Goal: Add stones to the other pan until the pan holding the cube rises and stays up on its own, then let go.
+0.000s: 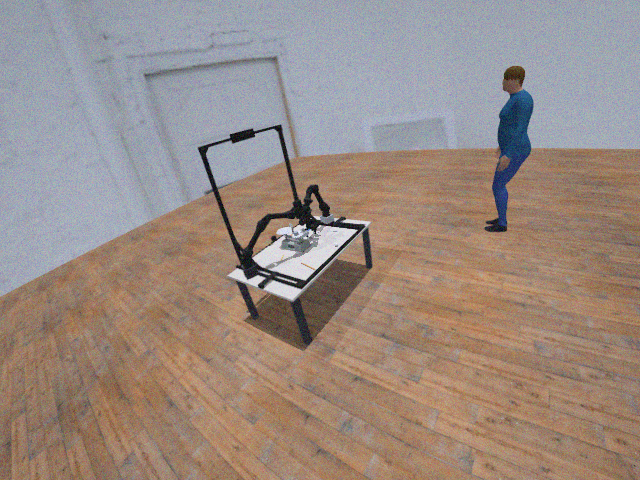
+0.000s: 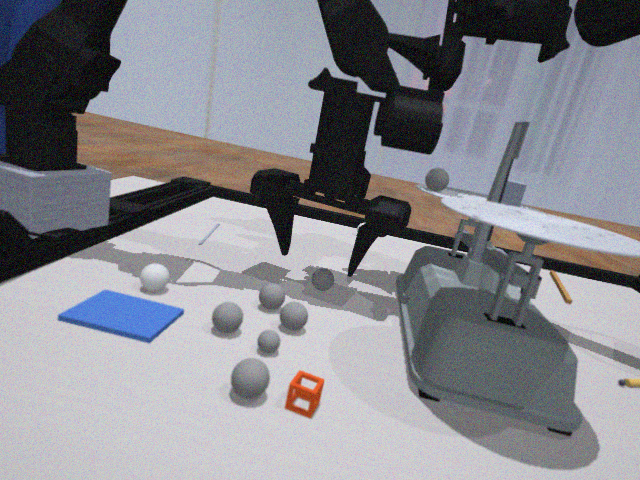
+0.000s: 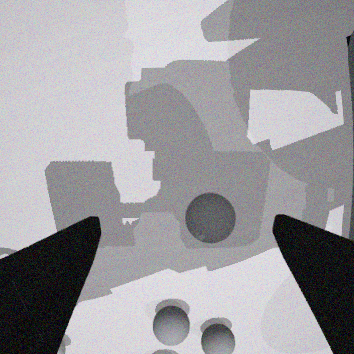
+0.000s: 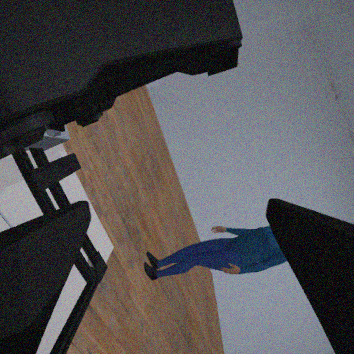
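Pixels of known places: left gripper, fingertip midpoint: [image 1: 311, 236] [image 2: 316, 265] [image 3: 188, 224]; right gripper, fingertip midpoint: [image 1: 312, 204] [image 4: 179, 208]; left arm's base, origin of the base link: [image 1: 326, 215] [image 2: 41, 163]; right arm's base, origin of the base link: [image 1: 248, 266].
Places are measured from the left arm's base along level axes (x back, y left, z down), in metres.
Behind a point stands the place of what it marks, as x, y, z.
My left gripper [image 2: 317, 263] {-0.310, 0.118, 0.060} [image 3: 188, 224] {-0.310, 0.118, 0.060} is open and empty, its fingertips above and either side of a dark stone [image 2: 323, 279] {-0.327, 0.102, 0.069} [image 3: 210, 217] {-0.321, 0.121, 0.062} on the table. Several grey stones lie nearby, including a large one [image 2: 250, 378] {-0.359, -0.128, 0.066} and a small one [image 2: 268, 342] {-0.341, -0.064, 0.074}. A pale stone [image 2: 155, 277] {-0.197, -0.035, 0.069} lies behind the blue pad. The scale [image 2: 491, 330] {-0.508, -0.013, 0.021} [image 1: 295, 243] {-0.523, 0.161, 0.021} has a near pan [image 2: 558, 229] {-0.530, -0.003, -0.068} with no stone visible and a partly hidden far pan bearing a grey stone [image 2: 436, 179] {-0.420, 0.161, -0.071}. A grey-blue block [image 2: 514, 192] {-0.504, 0.160, -0.076} shows behind the near pan; its support is hidden. My right gripper [image 4: 179, 208] {-0.296, 0.212, -0.263} is open and empty, away from the stones.
A blue pad [image 2: 121, 315] {-0.213, -0.093, 0.083} and an orange open-frame cube [image 2: 305, 393] {-0.397, -0.114, 0.070} lie on the table [image 2: 129, 413] {-0.303, -0.177, 0.088}. A pale stick [image 2: 209, 234] {-0.112, 0.180, 0.087} and yellow sticks lie farther off. The scale's upright post [image 2: 509, 160] {-0.487, 0.098, -0.109} rises between the pans. A person [image 1: 514, 124] [image 4: 200, 255] stands away from the table.
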